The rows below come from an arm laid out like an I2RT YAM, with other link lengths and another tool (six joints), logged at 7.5 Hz.
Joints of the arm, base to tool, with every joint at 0 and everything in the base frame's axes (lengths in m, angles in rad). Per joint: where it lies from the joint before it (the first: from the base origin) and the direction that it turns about. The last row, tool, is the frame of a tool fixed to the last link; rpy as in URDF.
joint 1: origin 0 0 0.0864 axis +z
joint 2: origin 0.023 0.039 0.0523 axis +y
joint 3: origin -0.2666 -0.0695 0 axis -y
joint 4: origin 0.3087 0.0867 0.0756 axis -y
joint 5: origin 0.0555 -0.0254 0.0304 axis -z
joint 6: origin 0.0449 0 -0.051 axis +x
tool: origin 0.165 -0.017 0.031 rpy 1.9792 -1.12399 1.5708
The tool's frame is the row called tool.
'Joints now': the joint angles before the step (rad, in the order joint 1, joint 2, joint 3, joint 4, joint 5, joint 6). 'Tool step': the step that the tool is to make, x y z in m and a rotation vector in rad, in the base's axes. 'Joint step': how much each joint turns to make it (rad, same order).
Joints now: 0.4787 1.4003 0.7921 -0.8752 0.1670 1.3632
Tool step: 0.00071 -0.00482 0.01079 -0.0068 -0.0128 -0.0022
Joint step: -0.0086 -0.0309 0.0078 -0.0291 0.0113 -0.0075
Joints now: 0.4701 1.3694 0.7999 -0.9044 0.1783 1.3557
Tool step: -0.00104 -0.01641 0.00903 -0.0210 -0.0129 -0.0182
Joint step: -0.0367 -0.0462 -0.0130 -0.0268 0.0225 -0.0213
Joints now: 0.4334 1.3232 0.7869 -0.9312 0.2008 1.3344
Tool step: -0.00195 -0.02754 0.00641 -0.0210 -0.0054 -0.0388
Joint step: -0.0828 -0.0556 -0.0264 -0.0225 0.0167 -0.0470
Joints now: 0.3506 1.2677 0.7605 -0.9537 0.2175 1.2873
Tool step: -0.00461 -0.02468 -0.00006 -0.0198 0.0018 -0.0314
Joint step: -0.0782 -0.0441 -0.0363 -0.0045 0.0130 -0.0498
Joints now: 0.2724 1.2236 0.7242 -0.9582 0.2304 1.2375
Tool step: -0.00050 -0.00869 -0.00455 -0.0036 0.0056 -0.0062
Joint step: -0.0347 -0.0034 -0.0174 0.0144 -0.0012 -0.0293
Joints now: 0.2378 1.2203 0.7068 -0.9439 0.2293 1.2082
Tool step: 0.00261 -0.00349 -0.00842 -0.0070 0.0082 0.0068
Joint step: -0.0140 0.0245 -0.0113 0.0312 0.0026 -0.0218
